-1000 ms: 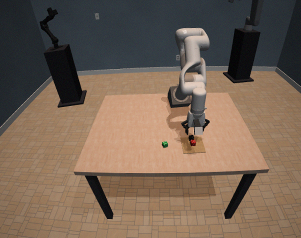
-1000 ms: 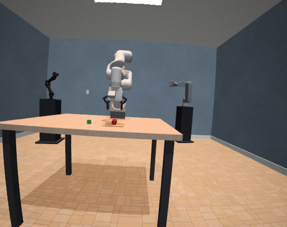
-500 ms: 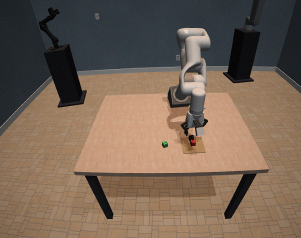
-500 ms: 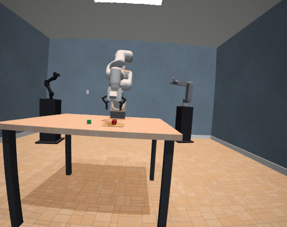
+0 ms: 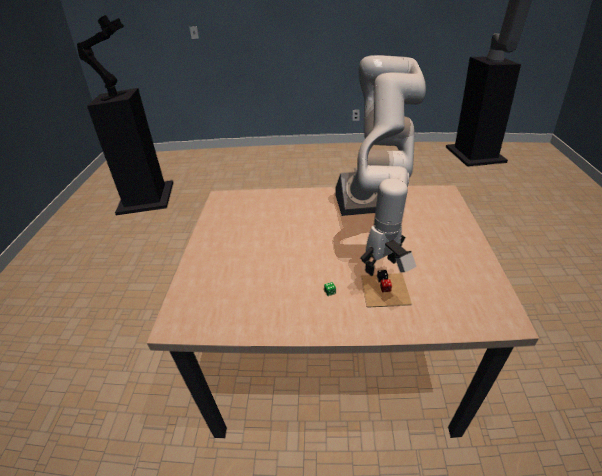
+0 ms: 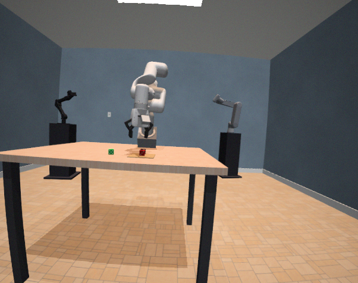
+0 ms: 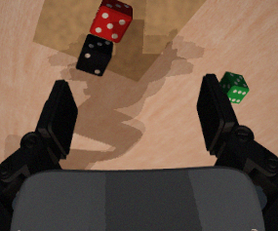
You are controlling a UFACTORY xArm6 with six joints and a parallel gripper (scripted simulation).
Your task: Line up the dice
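Now: hand 15 cm to the left of the green die, 10 cm above it and 2 cm past it. Also, from my hand: black die (9 cm below, 4 cm behind, 3 cm to the left); then tan mat (11 cm below, 2 cm to the left); then red die (9 cm below, 2 cm to the left).
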